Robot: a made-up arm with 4 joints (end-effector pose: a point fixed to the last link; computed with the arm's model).
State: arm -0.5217 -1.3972 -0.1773 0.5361
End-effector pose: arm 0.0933 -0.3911 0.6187 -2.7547 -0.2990 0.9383
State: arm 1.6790 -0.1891 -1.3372 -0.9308
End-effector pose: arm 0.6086 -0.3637 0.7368 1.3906 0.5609 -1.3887
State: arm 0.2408 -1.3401 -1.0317 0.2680
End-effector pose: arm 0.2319 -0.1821 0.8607 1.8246 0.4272 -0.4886
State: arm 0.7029 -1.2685 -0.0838 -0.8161
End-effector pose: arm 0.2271 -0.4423 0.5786 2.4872 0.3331 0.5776
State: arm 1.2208 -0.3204 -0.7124 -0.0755
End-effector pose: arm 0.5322 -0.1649 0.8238 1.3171 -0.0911 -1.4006
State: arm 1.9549 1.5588 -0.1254 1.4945
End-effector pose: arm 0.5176 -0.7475 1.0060 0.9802 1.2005 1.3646
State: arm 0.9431 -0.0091 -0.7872 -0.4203
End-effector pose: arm 0.5520 -0.3511 0.7306 1.7722 0.2344 -1.5746
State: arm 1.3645 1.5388 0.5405 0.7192
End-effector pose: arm 0.7306 -0.5285 0.7641 0.8119 2.0696 1.6566
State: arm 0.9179 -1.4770 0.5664 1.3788
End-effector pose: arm 0.0796 -0.2465 0.9159 2.0345 -0.7601 -1.7097
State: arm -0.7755 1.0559 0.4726 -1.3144
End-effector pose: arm 0.2770 -0.1843 0.5013 -2.1269 0.0623 1.7866
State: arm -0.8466 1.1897 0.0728 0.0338
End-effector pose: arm 0.6542 -0.1656 0.3363 -0.4860 -1.1347 2.7555
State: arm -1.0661 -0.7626 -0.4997 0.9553
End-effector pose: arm 0.5083 -0.4450 0.6687 -2.1173 -1.3916 1.7147
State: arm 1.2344 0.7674 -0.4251 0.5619
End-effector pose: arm 0.7861 -0.4449 0.6875 0.1827 -1.0116 -2.6641
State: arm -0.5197 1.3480 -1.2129 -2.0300
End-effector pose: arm 0.1295 0.1615 0.2863 -1.1057 -0.2206 0.8818
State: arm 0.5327 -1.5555 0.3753 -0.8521
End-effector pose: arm 0.1887 -0.4335 0.3692 2.7811 -0.0511 1.2642
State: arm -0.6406 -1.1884 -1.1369 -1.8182
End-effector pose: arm 0.6198 -0.0386 0.5148 -1.5768 -0.9410 -1.6676
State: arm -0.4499 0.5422 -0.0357 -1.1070
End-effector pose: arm 0.2961 -0.2465 0.3970 -2.2263 -0.1332 1.3187
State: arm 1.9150 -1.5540 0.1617 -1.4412
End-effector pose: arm 0.3834 -0.3814 0.8526 1.3451 1.1994 0.9725
